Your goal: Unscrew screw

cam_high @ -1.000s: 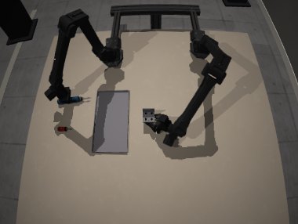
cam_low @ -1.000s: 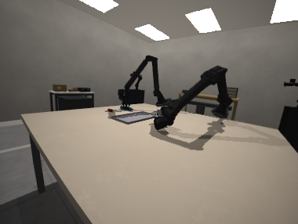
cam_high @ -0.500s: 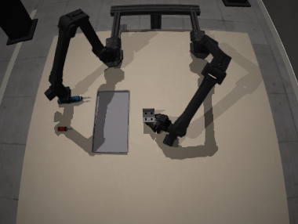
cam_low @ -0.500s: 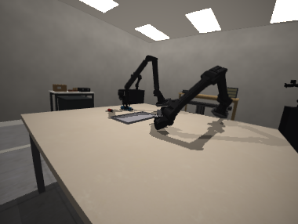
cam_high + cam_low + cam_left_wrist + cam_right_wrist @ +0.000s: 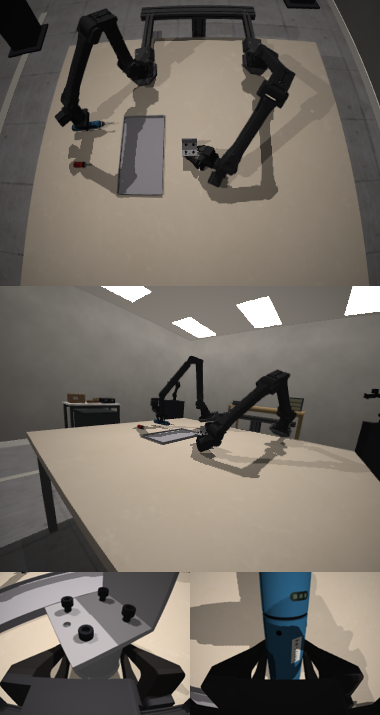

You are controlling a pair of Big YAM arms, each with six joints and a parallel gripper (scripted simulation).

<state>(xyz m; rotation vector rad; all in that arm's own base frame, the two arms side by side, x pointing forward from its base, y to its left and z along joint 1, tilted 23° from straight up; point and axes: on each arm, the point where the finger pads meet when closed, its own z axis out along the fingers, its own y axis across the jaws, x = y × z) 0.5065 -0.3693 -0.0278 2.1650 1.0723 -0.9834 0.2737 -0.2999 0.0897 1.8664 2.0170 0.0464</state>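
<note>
My left hand is 10 mm below the joint module. Round my left hand: grey bracket: 50 mm above; flat grey tray: 240 mm to the right, 30 mm behind, 20 mm below; red-handled tool: 550 mm to the right, 10 mm below.
</note>
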